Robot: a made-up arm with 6 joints. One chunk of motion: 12 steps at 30 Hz.
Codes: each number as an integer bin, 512 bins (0 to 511) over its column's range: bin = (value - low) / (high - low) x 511, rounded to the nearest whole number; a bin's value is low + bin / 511 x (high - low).
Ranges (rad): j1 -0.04..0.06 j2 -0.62..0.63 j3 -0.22..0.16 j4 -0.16..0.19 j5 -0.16..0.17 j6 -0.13..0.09
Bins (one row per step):
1: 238 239 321 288 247 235
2: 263 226 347 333 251 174
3: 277 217 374 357 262 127
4: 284 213 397 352 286 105
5: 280 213 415 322 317 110
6: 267 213 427 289 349 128
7: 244 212 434 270 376 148
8: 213 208 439 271 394 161
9: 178 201 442 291 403 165
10: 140 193 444 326 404 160
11: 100 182 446 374 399 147
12: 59 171 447 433 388 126
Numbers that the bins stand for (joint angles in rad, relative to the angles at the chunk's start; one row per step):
1: 0.0066 -0.0354 0.0187 0.0373 -0.0005 -0.0288
2: 0.0115 -0.0672 0.0380 0.0681 0.0021 -0.0551
3: 0.0142 -0.0892 0.0581 0.0845 0.0092 -0.0753
4: 0.0156 -0.0990 0.0752 0.0811 0.0247 -0.0848
5: 0.0148 -0.0990 0.0886 0.0605 0.0447 -0.0826
6: 0.0123 -0.0990 0.0975 0.0379 0.0654 -0.0749
7: 0.0077 -0.1014 0.1027 0.0249 0.0828 -0.0663
8: 0.0017 -0.1112 0.1065 0.0256 0.0944 -0.0607
9: -0.0052 -0.1283 0.1087 0.0393 0.1003 -0.0590
10: -0.0126 -0.1479 0.1102 0.0633 0.1009 -0.0611
11: -0.0204 -0.1748 0.1117 0.0962 0.0977 -0.0667
12: -0.0285 -0.2017 0.1124 0.1366 0.0906 -0.0758

